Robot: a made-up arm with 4 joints. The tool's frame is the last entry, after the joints.
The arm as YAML. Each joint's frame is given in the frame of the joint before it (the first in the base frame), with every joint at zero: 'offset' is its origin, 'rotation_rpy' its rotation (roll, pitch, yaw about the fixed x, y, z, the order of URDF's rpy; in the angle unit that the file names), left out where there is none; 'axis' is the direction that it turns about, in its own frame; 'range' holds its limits. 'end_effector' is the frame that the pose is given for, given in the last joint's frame.
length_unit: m
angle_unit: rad
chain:
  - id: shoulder
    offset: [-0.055, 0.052, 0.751]
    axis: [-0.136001, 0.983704, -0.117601]
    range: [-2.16, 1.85]
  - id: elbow
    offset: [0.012, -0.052, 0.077]
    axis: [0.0, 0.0, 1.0]
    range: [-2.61, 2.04]
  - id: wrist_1
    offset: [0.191, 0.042, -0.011]
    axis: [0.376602, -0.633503, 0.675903]
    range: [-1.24, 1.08]
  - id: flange
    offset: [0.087, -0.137, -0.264]
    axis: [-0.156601, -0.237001, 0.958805]
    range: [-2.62, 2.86]
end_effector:
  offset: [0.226, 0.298, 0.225]
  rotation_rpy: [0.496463, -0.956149, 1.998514]
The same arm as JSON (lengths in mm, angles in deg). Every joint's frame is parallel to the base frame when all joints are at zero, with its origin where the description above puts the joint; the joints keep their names.
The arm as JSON. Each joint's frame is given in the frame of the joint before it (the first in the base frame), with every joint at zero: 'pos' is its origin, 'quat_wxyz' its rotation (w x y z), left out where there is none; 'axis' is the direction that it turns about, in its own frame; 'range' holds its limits. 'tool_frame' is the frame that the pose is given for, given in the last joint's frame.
{"length_unit": "mm", "angle_unit": "deg", "joints": [
  {"joint": "shoulder", "pos": [-55.0, 52.0, 751.0], "axis": [-0.136001, 0.983704, -0.117601], "range": [-123.76, 106.0]},
  {"joint": "elbow", "pos": [12.0, -52.0, 77.0], "axis": "+z", "range": [-149.54, 116.88]},
  {"joint": "wrist_1", "pos": [191.0, 42.0, -11.0], "axis": [0.376602, -0.633503, 0.675903], "range": [-71.05, 61.88]},
  {"joint": "flange", "pos": [87.0, -137.0, -264.0], "axis": [-0.156601, -0.237001, 0.958805], "range": [-150.11, 163.87]}
], "tool_frame": {"pos": [226.0, 298.0, 225.0], "quat_wxyz": [0.370489, 0.49309, -0.057762, 0.785025]}}

